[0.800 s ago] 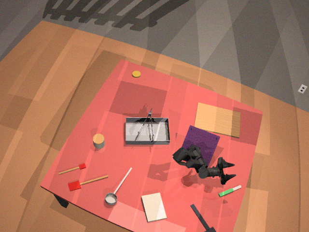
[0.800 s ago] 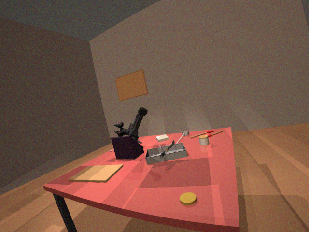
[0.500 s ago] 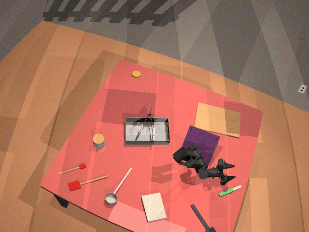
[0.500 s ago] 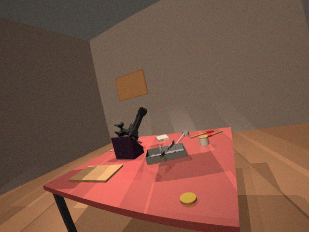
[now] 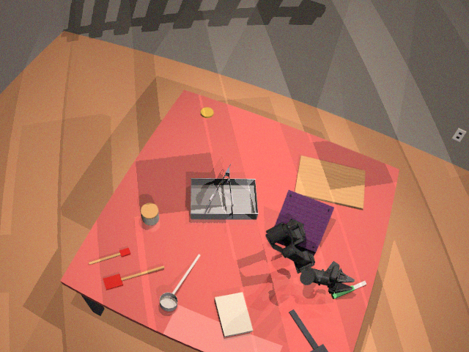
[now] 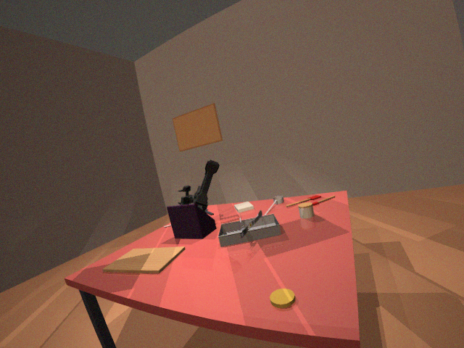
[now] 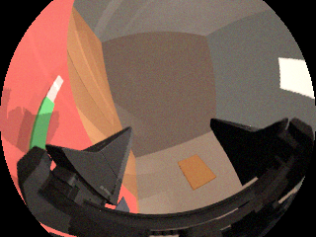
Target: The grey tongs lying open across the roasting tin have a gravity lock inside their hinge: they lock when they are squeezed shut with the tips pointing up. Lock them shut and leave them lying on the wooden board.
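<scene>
Right now my gripper tip is 68 cm short of the grey roasting tin, 24 cm to the left of it and 17 cm above it. Round my gripper tip: black scraper (4 cm ahead, 24 cm to the left, 20 cm below); wooden board (24 cm ahead, 59 cm to the right, 19 cm below); cream block (40 cm ahead, 25 cm to the left, 19 cm below).
</scene>
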